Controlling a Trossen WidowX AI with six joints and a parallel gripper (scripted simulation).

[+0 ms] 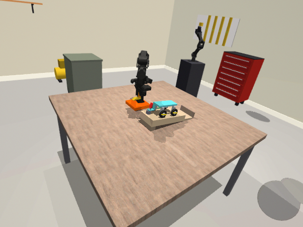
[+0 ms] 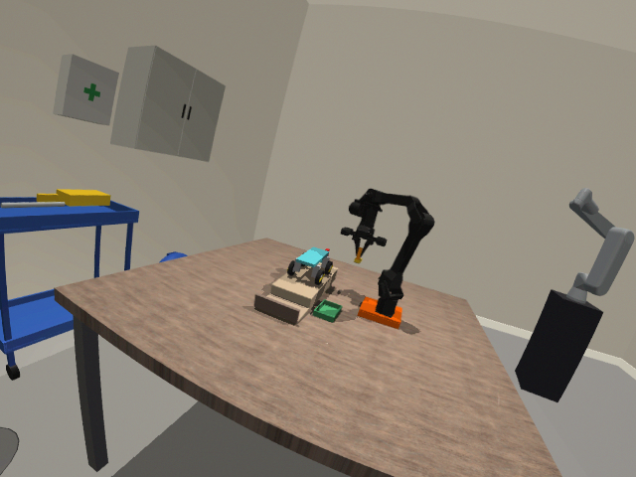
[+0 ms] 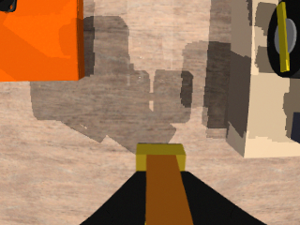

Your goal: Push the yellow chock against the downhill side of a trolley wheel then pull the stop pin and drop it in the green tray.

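My gripper tip is 130 mm short of the red-headed stop pin, 30 mm to the right of it and 40 mm above it. Round my gripper tip: yellow chock 20 mm to the right, 10 mm below; then tan ramp 130 mm ahead, 150 mm to the left, 130 mm below; then trolley 130 mm ahead, 150 mm to the left, 60 mm below.
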